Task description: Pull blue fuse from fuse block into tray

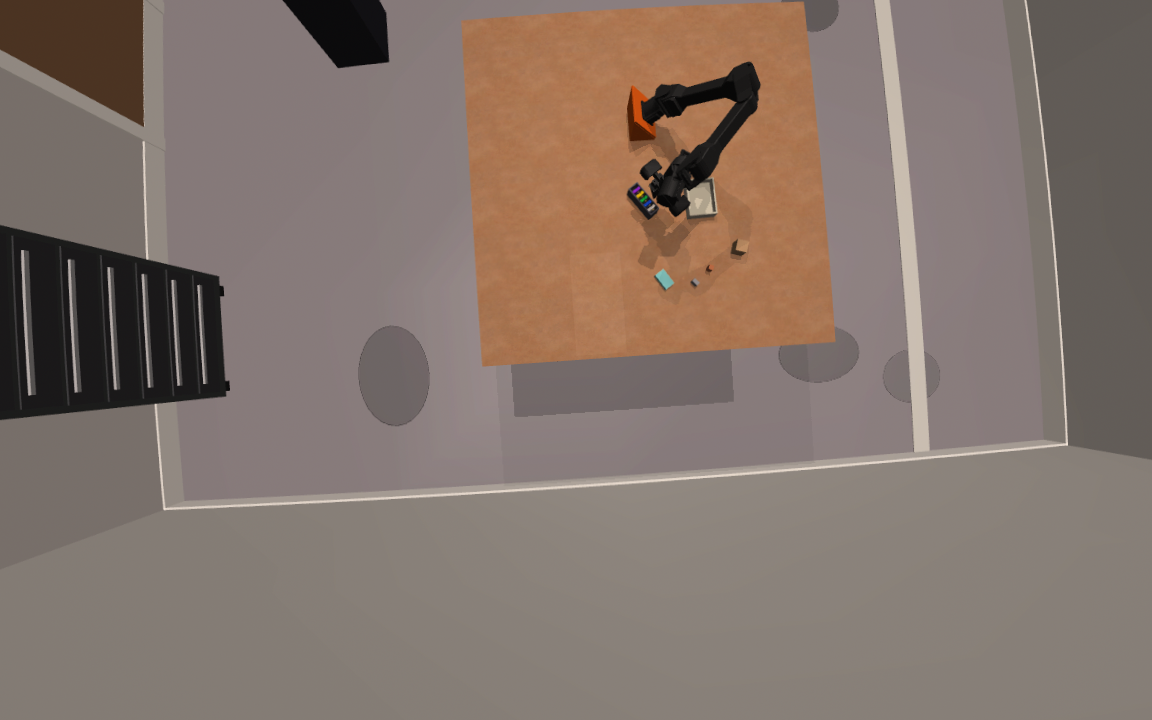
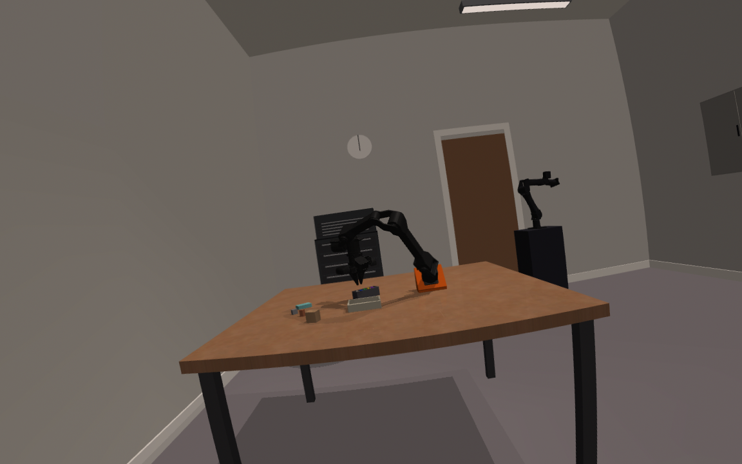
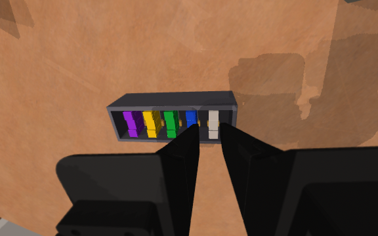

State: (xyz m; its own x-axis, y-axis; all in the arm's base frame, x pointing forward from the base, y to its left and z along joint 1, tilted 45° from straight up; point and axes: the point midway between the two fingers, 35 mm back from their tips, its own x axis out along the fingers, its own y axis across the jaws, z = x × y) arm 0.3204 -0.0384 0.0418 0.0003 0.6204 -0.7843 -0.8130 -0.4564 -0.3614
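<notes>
My gripper tip is now 1 cm past the blue fuse, 2 cm to the left of it and 4 cm above it. Also, from my gripper tip: white fuse (1 cm ahead, 1 cm to the right, 4 cm below); green fuse (2 cm behind, 3 cm to the right, 4 cm below); yellow fuse (4 cm behind, 5 cm to the right, 4 cm below).
</notes>
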